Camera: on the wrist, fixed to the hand. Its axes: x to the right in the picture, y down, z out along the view.
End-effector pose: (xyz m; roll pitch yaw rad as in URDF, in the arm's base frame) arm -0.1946 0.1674 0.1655 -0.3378 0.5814 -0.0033
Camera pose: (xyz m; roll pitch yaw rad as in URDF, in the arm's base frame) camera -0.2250 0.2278 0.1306 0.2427 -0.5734 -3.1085
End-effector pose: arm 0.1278 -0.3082 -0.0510 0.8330 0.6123 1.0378
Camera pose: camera 0.0794 -0.2607 -0.0165 -0.9115 -0.5811 -2.0980
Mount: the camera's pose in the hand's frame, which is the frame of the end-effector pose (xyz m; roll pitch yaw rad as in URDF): -0.0064 0.0721 -0.0234 -0.0750 0.0174 -3.1153
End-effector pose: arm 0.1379 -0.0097 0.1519 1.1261 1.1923 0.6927
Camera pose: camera 0.1421 0.0616 0.1782 -1.1911 -1.1611 -2.4599
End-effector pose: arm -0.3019 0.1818 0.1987 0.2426 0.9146 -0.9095
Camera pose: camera -0.2473 0.2347 0.2005 -0.3445 -0.8911 2.2660
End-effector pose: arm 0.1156 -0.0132 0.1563 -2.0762 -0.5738 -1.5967
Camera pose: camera 0.0596 -0.0345 0.1094 2.0025 0.5424 1.5478
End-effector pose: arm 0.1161 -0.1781 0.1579 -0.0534 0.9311 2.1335
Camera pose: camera 0.0699 -0.2375 0.1468 -0.0574 -0.9146 -0.9635
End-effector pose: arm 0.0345 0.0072 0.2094 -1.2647 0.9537 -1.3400
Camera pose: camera 0.0189 0.0709 0.1708 1.1537 -0.9731 1.8452
